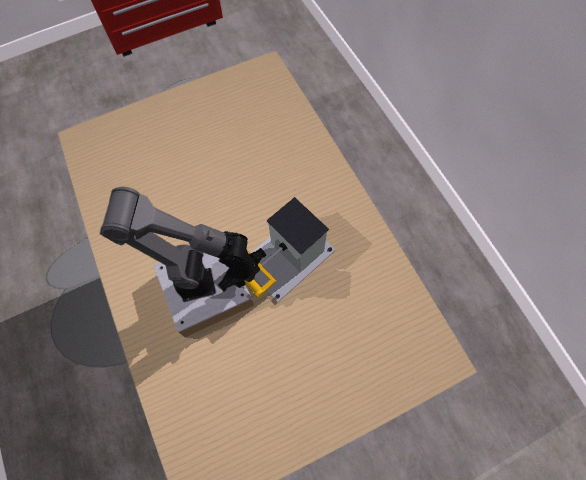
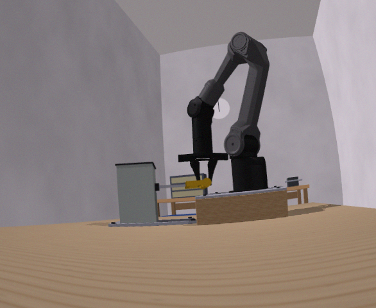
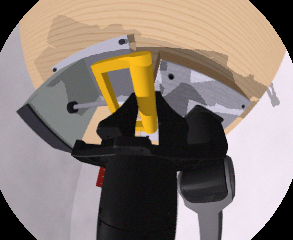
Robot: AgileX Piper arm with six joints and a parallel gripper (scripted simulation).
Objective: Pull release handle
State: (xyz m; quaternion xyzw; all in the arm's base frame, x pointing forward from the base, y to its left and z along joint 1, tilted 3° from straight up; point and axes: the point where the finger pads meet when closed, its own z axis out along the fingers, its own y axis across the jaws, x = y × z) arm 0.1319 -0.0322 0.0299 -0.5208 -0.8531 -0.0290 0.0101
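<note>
My gripper is now 5 cm short of the release handle and 3 cm to the right of it. The rest, counted from my hand: grey baseplate: 14 cm ahead, 7 cm to the left, 10 cm below.
</note>
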